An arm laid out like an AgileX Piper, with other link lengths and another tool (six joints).
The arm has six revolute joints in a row. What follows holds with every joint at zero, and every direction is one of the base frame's. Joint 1 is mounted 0.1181 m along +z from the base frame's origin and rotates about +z. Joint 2 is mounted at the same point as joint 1 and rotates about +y. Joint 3 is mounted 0.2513 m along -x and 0.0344 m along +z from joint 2 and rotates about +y. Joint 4 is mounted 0.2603 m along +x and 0.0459 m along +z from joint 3 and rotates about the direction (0.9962, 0, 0.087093). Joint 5 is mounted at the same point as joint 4 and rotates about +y. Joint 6 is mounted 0.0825 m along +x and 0.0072 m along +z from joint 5 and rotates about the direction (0.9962, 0, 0.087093). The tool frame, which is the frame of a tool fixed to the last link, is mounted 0.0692 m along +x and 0.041 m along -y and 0.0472 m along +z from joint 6; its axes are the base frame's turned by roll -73.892, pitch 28.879 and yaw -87.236 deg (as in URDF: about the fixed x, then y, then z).
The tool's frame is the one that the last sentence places.
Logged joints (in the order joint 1, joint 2, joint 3, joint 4, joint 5, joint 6), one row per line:
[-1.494 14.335 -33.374 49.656 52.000 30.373]
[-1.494 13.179 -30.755 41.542 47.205 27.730]
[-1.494 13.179 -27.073 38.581 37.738 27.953]
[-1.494 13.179 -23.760 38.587 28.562 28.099]
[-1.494 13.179 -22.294 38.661 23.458 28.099]
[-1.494 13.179 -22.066 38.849 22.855 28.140]
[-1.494 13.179 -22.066 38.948 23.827 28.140]
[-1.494 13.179 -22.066 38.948 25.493 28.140]
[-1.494 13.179 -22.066 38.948 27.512 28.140]
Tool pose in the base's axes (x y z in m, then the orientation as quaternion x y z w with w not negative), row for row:
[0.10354 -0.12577 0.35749 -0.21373 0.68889 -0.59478 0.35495]
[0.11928 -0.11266 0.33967 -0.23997 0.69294 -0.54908 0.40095]
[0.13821 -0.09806 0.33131 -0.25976 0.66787 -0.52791 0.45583]
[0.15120 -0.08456 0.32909 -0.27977 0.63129 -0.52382 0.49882]
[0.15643 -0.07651 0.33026 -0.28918 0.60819 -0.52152 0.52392]
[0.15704 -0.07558 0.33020 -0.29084 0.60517 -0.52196 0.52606]
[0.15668 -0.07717 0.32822 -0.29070 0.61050 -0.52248 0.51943]
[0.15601 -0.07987 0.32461 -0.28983 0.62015 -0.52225 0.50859]
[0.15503 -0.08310 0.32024 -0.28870 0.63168 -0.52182 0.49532]
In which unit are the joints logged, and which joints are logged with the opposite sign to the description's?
The joints are logged in degrees. Opposite sign: joint 4.
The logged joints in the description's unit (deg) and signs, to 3 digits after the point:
[-1.494 14.335 -33.374 -49.656 52.000 30.373]
[-1.494 13.179 -30.755 -41.542 47.205 27.730]
[-1.494 13.179 -27.073 -38.581 37.738 27.953]
[-1.494 13.179 -23.760 -38.587 28.562 28.099]
[-1.494 13.179 -22.294 -38.661 23.458 28.099]
[-1.494 13.179 -22.066 -38.849 22.855 28.140]
[-1.494 13.179 -22.066 -38.948 23.827 28.140]
[-1.494 13.179 -22.066 -38.948 25.493 28.140]
[-1.494 13.179 -22.066 -38.948 27.512 28.140]

